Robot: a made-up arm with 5 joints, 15 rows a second.
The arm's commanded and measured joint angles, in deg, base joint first. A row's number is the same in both.
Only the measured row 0 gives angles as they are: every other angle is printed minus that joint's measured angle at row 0.
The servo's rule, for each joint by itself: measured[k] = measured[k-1] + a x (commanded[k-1-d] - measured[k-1]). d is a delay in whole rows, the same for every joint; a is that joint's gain. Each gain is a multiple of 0.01, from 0.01 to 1. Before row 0 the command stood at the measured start. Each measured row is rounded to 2 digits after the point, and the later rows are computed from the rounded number. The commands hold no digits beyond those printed.
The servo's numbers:
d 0
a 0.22 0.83 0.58 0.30 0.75
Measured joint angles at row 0: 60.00 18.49 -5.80 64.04 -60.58
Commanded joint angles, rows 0 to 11: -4.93 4.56 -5.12 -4.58 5.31; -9.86 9.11 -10.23 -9.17 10.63; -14.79 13.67 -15.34 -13.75 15.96; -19.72 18.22 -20.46 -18.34 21.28; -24.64 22.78 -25.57 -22.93 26.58; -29.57 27.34 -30.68 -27.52 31.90; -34.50 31.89 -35.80 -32.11 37.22; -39.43 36.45 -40.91 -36.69 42.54; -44.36 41.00 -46.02 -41.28 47.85; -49.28 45.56 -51.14 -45.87 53.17; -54.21 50.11 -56.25 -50.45 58.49; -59.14 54.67 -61.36 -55.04 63.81
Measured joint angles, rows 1 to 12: -1.08 3.78 -2.97 -1.37 3.98; -3.01 8.20 -7.18 -3.71 8.97; -5.60 12.74 -11.91 -6.72 14.21; -8.71 17.29 -16.87 -10.21 19.51; -12.21 21.85 -21.92 -14.03 24.81; -16.03 26.41 -27.00 -18.08 30.13; -20.09 30.96 -32.10 -22.29 35.45; -24.34 35.52 -37.21 -26.61 40.77; -28.74 40.07 -42.32 -31.01 46.08; -33.26 44.63 -47.44 -35.47 51.40; -37.87 49.18 -52.55 -39.96 56.72; -42.55 53.74 -57.66 -44.48 62.04
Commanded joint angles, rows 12 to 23: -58.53 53.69 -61.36 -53.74 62.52; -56.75 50.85 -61.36 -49.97 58.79; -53.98 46.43 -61.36 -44.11 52.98; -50.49 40.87 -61.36 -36.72 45.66; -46.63 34.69 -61.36 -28.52 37.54; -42.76 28.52 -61.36 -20.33 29.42; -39.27 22.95 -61.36 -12.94 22.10; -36.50 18.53 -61.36 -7.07 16.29; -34.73 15.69 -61.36 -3.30 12.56; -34.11 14.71 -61.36 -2.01 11.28; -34.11 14.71 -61.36 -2.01 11.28; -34.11 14.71 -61.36 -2.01 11.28
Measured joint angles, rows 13 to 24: -46.07 53.70 -59.81 -47.26 62.40; -48.42 51.33 -60.71 -48.07 59.69; -49.64 47.26 -61.09 -46.88 54.66; -49.83 41.96 -61.25 -43.83 47.91; -49.13 35.93 -61.31 -39.24 40.13; -47.73 29.78 -61.34 -33.57 32.10; -45.87 24.11 -61.35 -27.38 24.60; -43.81 19.48 -61.36 -21.29 18.37; -41.81 16.33 -61.36 -15.89 14.01; -40.12 14.99 -61.36 -11.73 11.96; -38.80 14.76 -61.36 -8.81 11.45; -37.77 14.72 -61.36 -6.77 11.32
